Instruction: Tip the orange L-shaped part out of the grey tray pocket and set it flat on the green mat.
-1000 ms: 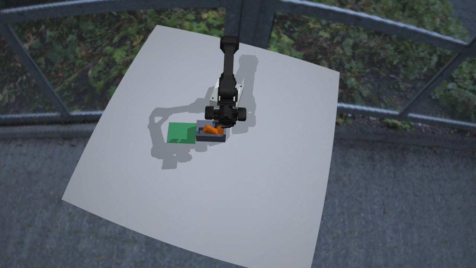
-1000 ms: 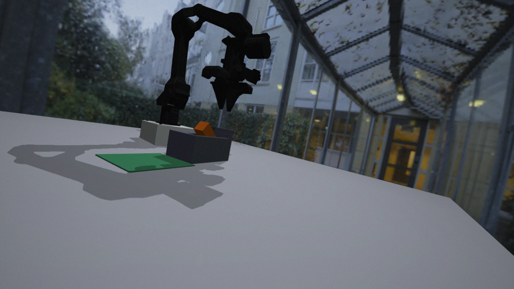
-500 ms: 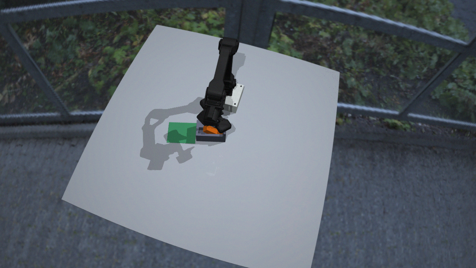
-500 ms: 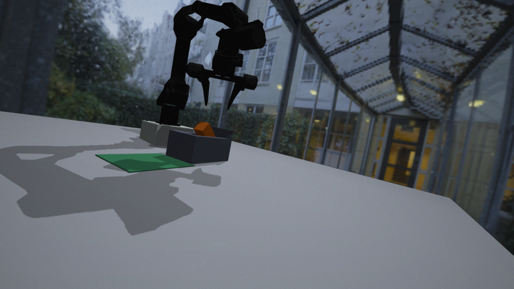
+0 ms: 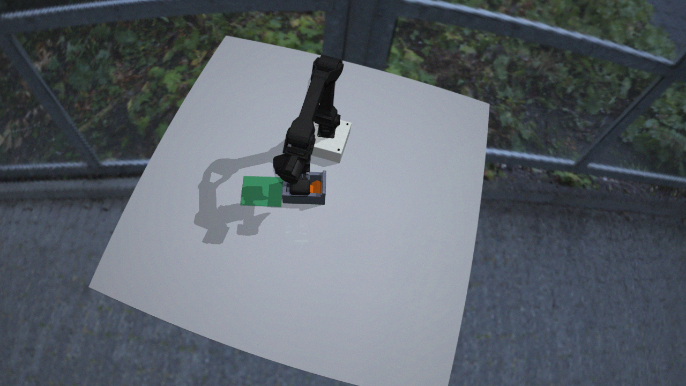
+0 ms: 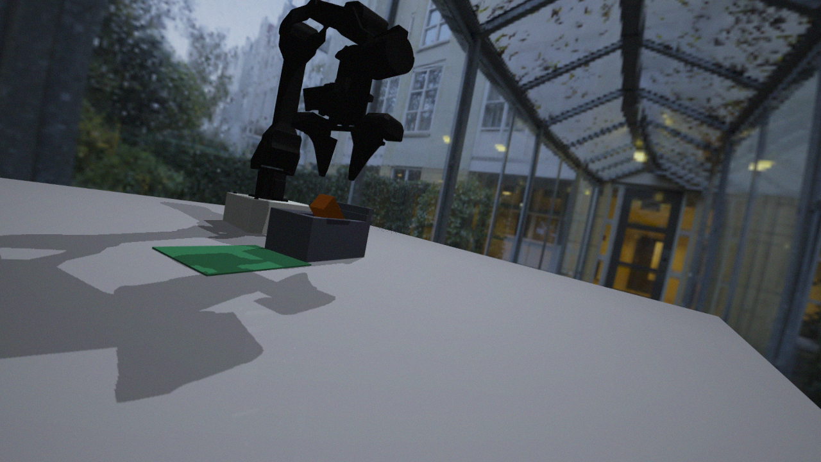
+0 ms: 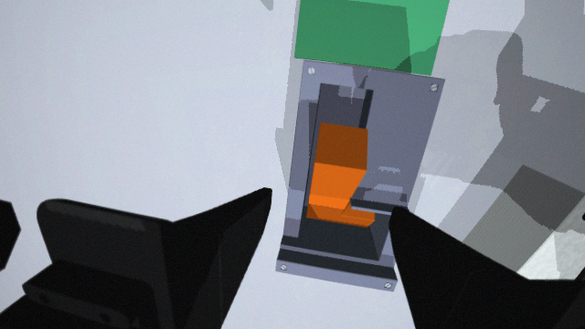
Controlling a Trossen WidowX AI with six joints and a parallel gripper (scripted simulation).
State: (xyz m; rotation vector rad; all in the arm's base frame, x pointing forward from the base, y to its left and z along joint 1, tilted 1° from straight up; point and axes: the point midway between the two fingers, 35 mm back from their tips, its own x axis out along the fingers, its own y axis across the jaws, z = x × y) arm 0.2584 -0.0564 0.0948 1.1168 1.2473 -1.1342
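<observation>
Now: the orange L-shaped part 90 mm below my gripper tip, 30 mm to the left of it and 20 mm behind it. Also, from my gripper tip: green mat 150 mm to the right, 140 mm below.
</observation>
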